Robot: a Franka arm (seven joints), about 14 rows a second.
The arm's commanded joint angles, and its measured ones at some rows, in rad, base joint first. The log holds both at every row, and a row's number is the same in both.
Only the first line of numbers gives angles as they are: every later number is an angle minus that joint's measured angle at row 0.
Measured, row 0:
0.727 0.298 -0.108 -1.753 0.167 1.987 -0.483
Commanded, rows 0 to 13:
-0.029 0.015 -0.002 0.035 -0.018 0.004 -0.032
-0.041 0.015 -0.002 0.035 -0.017 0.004 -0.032
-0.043 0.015 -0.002 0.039 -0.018 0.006 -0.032
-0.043 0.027 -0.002 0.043 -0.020 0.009 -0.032
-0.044 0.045 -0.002 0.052 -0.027 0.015 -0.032
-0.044 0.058 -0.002 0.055 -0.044 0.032 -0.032
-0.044 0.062 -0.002 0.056 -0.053 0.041 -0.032
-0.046 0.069 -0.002 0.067 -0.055 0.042 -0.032
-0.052 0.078 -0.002 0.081 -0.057 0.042 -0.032
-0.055 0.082 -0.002 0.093 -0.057 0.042 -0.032
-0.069 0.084 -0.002 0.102 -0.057 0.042 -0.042
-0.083 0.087 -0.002 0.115 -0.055 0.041 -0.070
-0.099 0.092 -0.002 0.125 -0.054 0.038 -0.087
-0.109 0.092 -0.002 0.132 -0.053 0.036 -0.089
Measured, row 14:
-0.086 0.057 -0.004 0.074 -0.045 0.033 -0.060
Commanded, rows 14 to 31:
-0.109 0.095 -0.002 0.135 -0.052 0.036 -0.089
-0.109 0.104 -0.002 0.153 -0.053 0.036 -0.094
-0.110 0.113 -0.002 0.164 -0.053 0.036 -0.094
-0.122 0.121 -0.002 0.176 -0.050 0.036 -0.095
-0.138 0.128 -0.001 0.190 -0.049 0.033 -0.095
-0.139 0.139 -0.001 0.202 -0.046 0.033 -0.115
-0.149 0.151 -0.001 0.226 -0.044 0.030 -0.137
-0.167 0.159 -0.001 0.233 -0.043 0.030 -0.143
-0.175 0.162 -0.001 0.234 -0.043 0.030 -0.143
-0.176 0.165 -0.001 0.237 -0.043 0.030 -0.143
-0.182 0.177 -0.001 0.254 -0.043 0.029 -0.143
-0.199 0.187 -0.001 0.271 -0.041 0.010 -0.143
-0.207 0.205 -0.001 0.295 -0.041 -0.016 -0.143
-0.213 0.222 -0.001 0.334 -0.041 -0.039 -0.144
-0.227 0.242 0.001 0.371 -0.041 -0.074 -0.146
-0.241 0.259 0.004 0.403 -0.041 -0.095 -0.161
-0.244 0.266 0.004 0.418 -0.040 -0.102 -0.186
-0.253 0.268 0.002 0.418 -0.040 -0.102 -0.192
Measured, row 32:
-0.227 0.225 -0.002 0.341 -0.044 -0.068 -0.147
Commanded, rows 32 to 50:
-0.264 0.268 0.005 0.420 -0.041 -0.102 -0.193
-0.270 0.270 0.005 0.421 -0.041 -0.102 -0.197
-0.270 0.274 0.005 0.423 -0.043 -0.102 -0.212
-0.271 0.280 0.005 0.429 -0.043 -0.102 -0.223
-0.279 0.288 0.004 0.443 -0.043 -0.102 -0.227
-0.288 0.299 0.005 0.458 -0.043 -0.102 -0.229
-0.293 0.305 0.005 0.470 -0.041 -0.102 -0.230
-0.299 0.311 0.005 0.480 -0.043 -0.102 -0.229
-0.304 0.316 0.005 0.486 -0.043 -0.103 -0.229
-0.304 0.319 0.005 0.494 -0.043 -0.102 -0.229
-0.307 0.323 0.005 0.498 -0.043 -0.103 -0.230
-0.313 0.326 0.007 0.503 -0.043 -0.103 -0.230
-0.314 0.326 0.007 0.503 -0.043 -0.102 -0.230
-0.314 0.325 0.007 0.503 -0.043 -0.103 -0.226
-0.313 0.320 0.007 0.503 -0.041 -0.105 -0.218
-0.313 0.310 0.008 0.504 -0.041 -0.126 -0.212
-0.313 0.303 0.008 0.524 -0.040 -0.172 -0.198
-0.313 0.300 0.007 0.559 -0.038 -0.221 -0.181
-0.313 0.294 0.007 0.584 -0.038 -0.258 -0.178
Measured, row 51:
-0.300 0.298 0.000 0.501 -0.044 -0.170 -0.199
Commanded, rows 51 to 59:
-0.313 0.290 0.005 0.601 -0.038 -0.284 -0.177
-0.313 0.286 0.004 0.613 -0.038 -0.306 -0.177
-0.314 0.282 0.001 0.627 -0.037 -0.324 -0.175
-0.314 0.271 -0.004 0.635 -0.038 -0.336 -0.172
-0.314 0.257 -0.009 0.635 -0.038 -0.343 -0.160
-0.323 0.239 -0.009 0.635 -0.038 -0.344 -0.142
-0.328 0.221 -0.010 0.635 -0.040 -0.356 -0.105
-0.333 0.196 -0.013 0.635 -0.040 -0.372 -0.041
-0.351 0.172 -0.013 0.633 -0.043 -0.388 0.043
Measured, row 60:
-0.327 0.228 -0.013 0.634 -0.044 -0.343 -0.079
